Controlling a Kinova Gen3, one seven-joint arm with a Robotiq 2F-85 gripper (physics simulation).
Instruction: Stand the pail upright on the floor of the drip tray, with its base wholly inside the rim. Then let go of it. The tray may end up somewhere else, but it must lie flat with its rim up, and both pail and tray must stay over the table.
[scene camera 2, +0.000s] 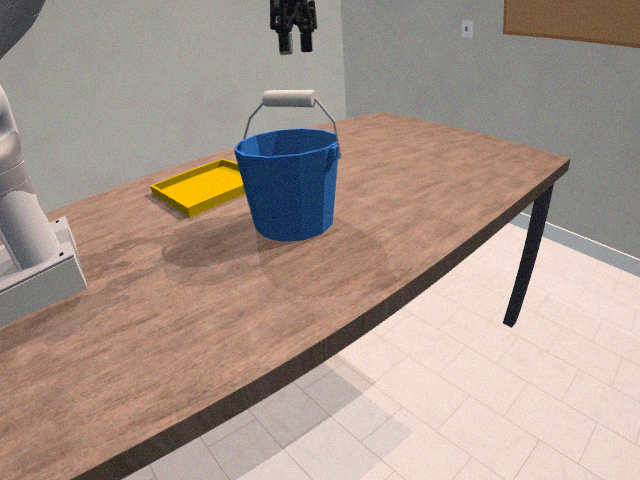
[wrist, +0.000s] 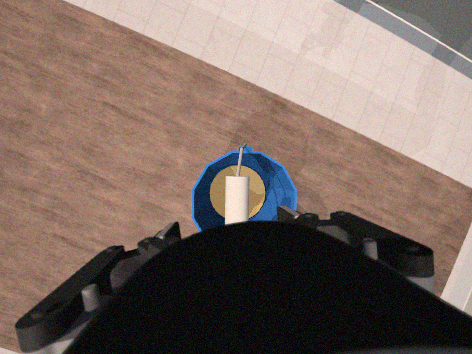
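Seen in the pictures: gripper, between the fingertips: (scene camera 2: 297, 53); arm's base, origin of its link: (scene camera 2: 39, 254).
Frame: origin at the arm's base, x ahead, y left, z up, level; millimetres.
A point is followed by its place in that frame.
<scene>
A blue pail (scene camera 2: 292, 191) {y -280, x 408, z 34 mm} (wrist: 285, 187) {y -260, x 388, z 68 mm} stands upright on the table, beside the drip tray and outside it. Its wire handle is raised, with a white grip (scene camera 2: 288, 98) {y -218, x 472, z 179 mm} (wrist: 237, 199) {y -231, x 492, z 192 mm} above the opening. The yellow drip tray (scene camera 2: 189, 211) {y -4, x 341, z -53 mm} lies flat with its rim up, behind and left of the pail in the scene view; the pail hides its right part. The tray does not show in the wrist view. My gripper (scene camera 2: 295, 43) {y -218, x 502, z 261 mm} (wrist: 229, 225) {y -218, x 502, z 261 mm} is open and empty, above the white grip and apart from it. In the wrist view its black body hides the near end of the grip.
The wooden table (scene camera 2: 170, 351) {y -342, x 106, z -68 mm} (wrist: 100, 120) {y -304, x 846, z -68 mm} has its long edge in front of the pail in the scene view. The robot's base (scene camera 2: 46, 284) {y -73, x -9, z -28 mm} stands on the table at the left. A grey wall (scene camera 2: 180, 67) rises behind the table.
</scene>
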